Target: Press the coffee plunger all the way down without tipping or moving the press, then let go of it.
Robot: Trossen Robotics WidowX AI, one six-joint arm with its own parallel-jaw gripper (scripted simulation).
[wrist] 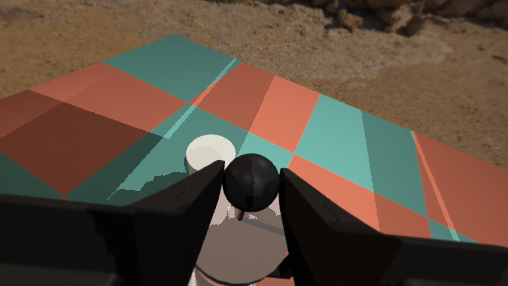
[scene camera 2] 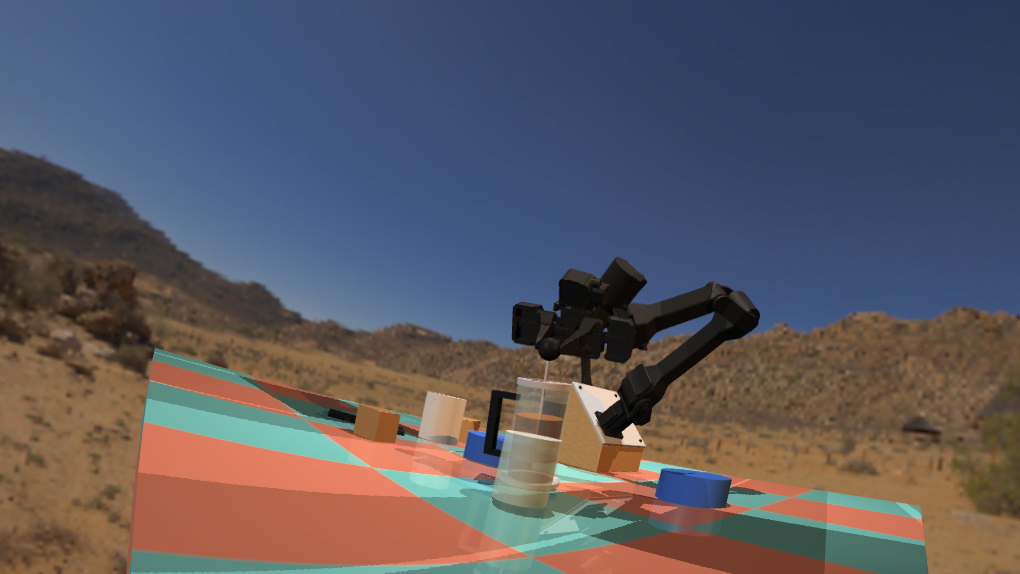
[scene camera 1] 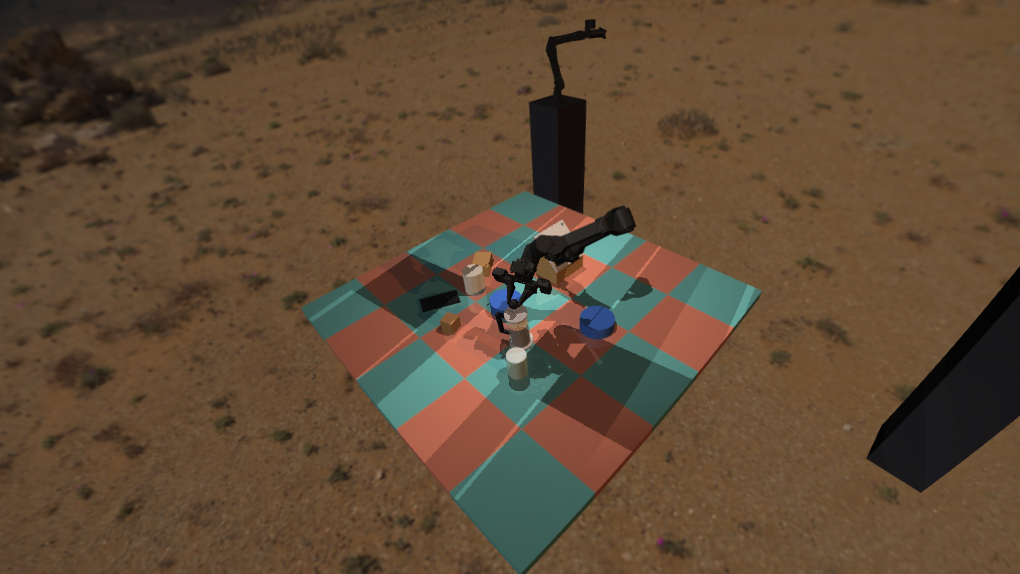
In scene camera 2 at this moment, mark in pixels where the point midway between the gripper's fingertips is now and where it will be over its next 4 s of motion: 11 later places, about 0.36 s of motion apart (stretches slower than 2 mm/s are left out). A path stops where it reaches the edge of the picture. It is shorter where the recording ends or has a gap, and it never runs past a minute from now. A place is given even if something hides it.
The gripper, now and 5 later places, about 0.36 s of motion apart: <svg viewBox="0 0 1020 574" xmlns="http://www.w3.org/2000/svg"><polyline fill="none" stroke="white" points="548,348 545,353 543,355 542,355 542,356 552,324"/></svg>
